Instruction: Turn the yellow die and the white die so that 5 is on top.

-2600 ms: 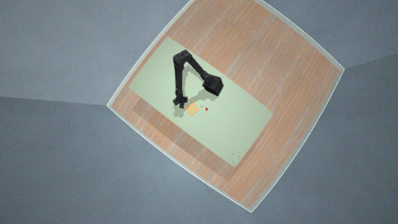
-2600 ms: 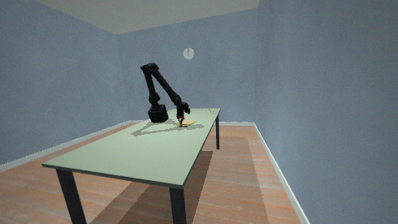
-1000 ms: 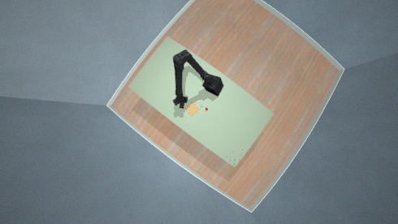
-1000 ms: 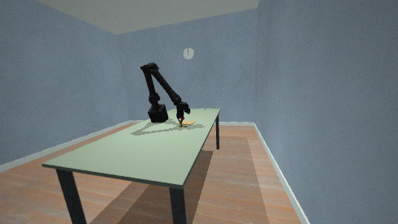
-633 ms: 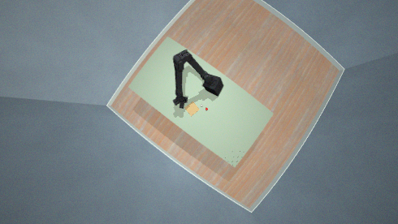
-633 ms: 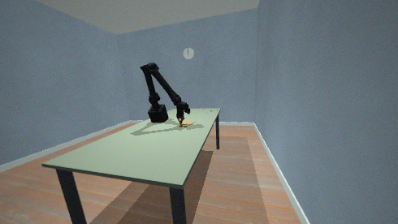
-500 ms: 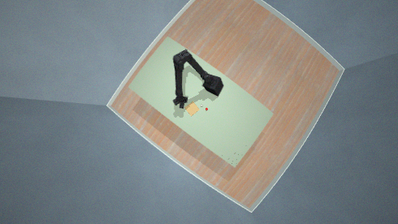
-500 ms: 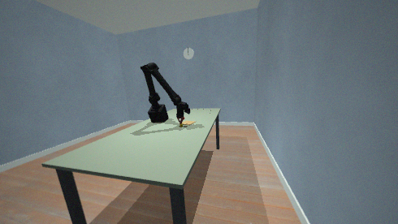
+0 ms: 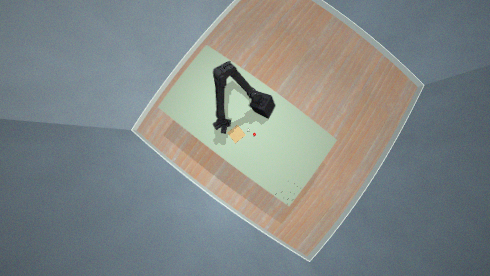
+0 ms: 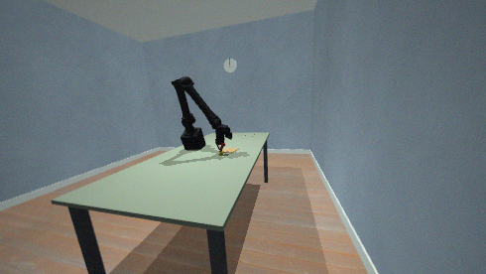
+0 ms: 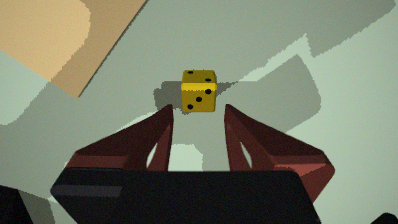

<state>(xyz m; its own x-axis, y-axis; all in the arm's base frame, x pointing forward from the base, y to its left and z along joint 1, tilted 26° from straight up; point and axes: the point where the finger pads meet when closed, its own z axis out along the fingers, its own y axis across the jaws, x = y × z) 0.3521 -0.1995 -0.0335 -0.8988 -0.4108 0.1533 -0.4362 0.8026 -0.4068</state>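
Right now the yellow die is 3 cm below my hand. Round my hand: tan mat: 14 cm to the left, 4 cm below, 3 cm ahead; then red die: 30 cm to the left, 6 cm behind, 3 cm below; then white die: 22 cm to the left, 7 cm behind, 3 cm below.
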